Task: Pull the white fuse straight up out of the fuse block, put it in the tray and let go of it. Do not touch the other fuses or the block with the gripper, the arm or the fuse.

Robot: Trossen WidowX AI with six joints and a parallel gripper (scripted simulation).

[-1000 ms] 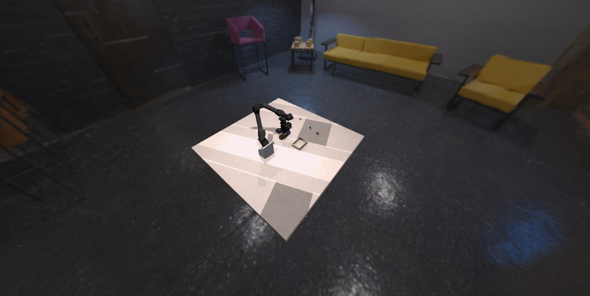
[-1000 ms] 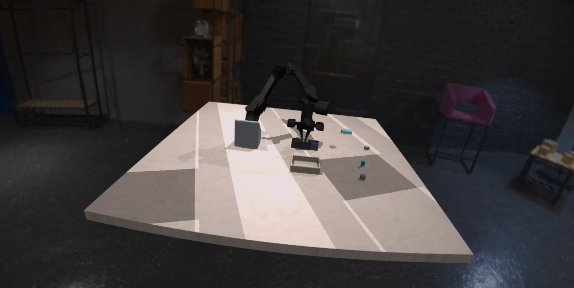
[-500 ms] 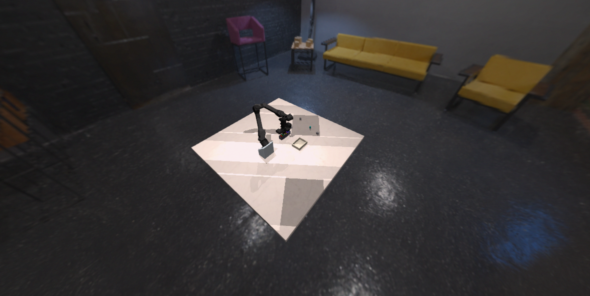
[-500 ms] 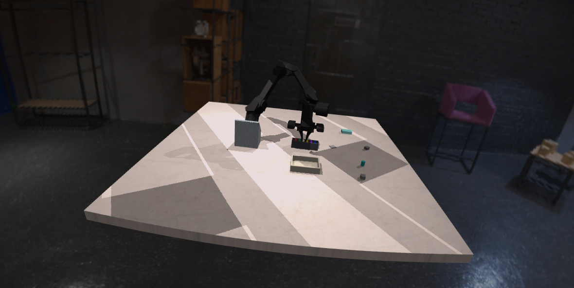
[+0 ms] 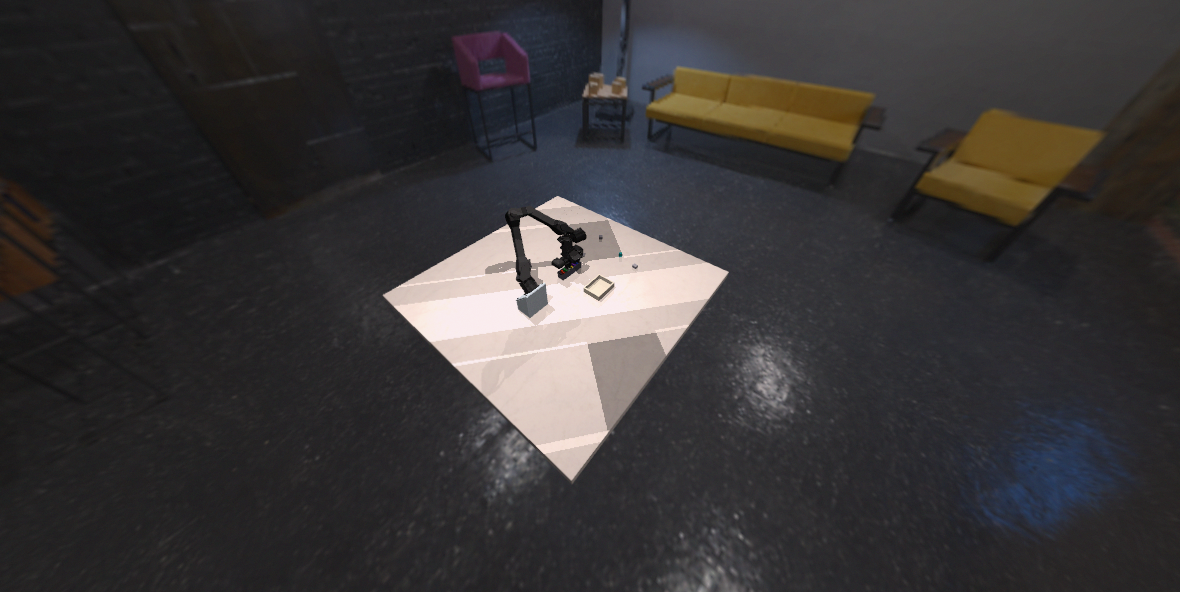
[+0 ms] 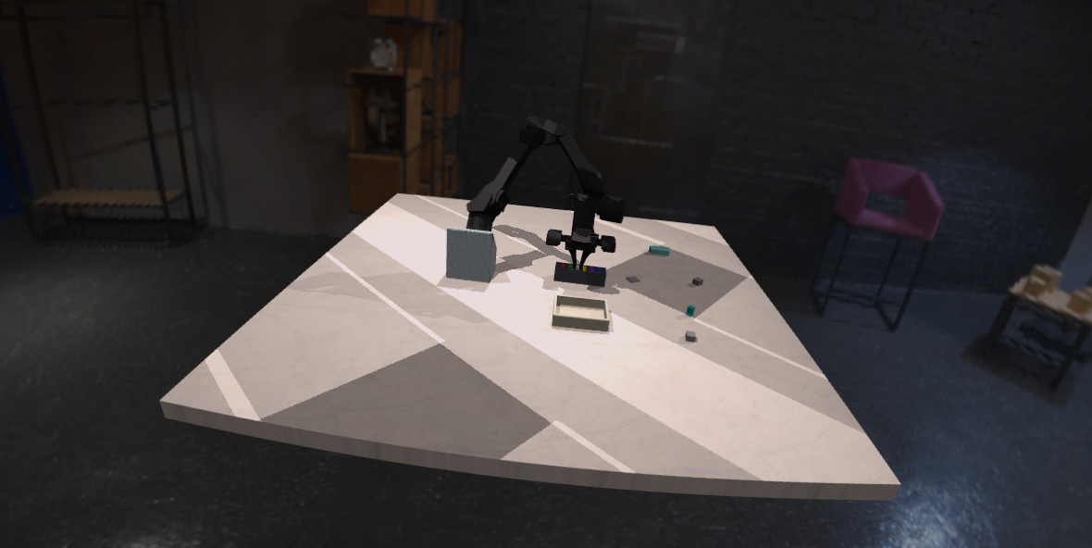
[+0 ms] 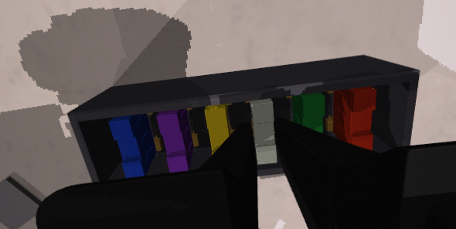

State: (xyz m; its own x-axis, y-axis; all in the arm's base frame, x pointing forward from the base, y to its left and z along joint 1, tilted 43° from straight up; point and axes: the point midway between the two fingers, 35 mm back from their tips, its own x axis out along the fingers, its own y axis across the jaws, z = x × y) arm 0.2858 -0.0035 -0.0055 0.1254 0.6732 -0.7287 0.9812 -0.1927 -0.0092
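The yellow fuse is 2 cm ahead of my gripper tip and 1 cm below it. From my gripper tip the other things lie so: purple fuse 4 cm ahead, 1 cm to the right, 1 cm below; then green fuse 2 cm behind, 1 cm below; then white fuse 1 cm below.
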